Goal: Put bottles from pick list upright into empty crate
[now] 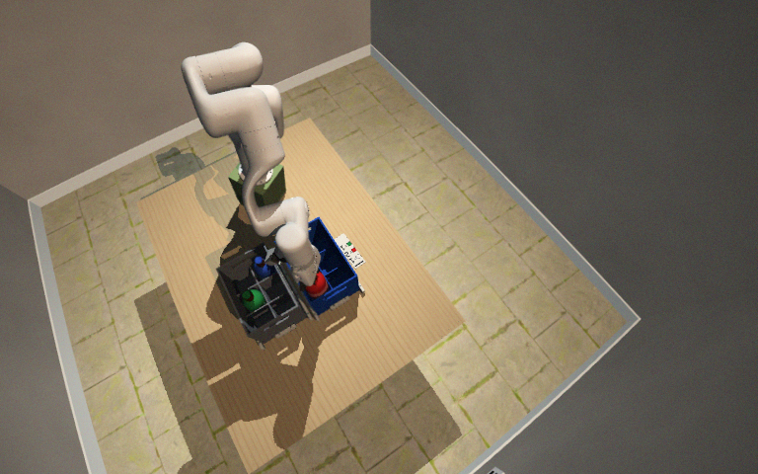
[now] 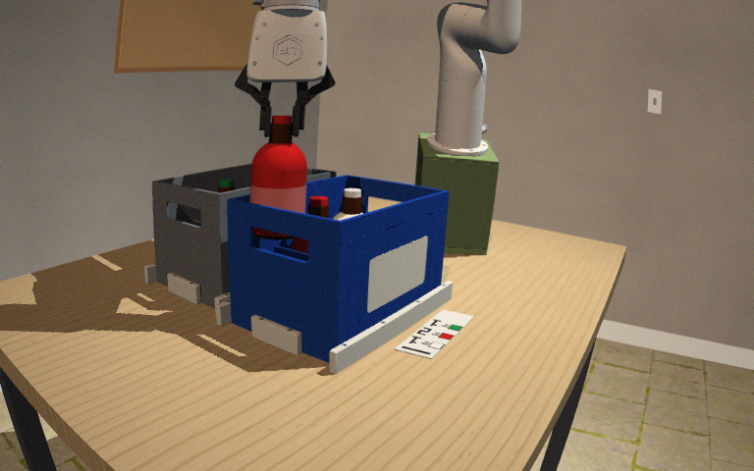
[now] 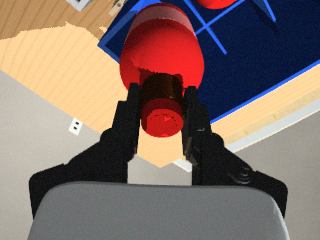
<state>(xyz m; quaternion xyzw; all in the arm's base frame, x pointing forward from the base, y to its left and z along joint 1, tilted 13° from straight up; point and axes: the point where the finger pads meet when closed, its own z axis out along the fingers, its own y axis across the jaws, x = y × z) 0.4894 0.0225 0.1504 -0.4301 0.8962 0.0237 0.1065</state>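
My gripper is now 190 mm above the red bottle, 90 mm past it and 10 mm to the left of it. From my hand the other things lie so: white-label bottle: 190 mm below, 170 mm behind, 30 mm to the right; then grey crate: 190 mm to the right, 190 mm below, 80 mm behind; then blue crate: 190 mm below, 90 mm behind, 30 mm to the left.
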